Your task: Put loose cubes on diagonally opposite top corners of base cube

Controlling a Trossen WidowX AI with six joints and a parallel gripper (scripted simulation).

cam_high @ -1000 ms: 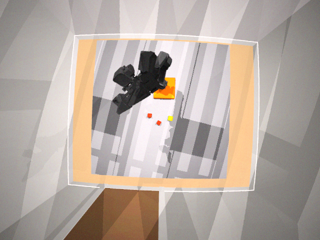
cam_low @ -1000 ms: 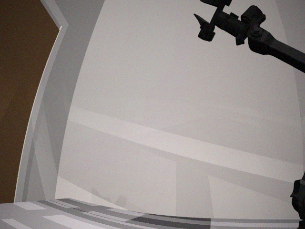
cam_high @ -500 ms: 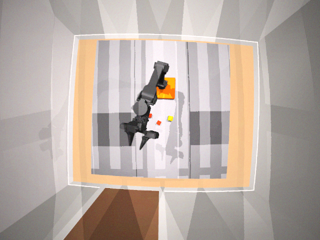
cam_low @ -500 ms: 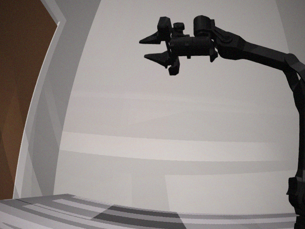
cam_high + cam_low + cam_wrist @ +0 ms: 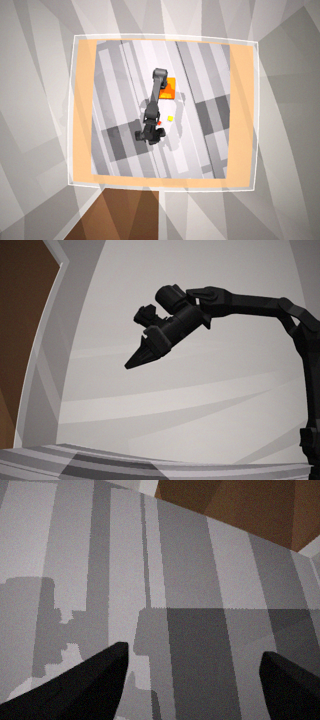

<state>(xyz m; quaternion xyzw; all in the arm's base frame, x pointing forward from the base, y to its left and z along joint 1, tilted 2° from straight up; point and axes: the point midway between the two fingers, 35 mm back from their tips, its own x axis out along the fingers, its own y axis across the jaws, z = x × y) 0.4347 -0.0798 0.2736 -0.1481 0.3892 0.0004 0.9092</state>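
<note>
My gripper tip is 16 cm past the yellow base cube, 16 cm to the right of it and 27 cm above it.
</note>
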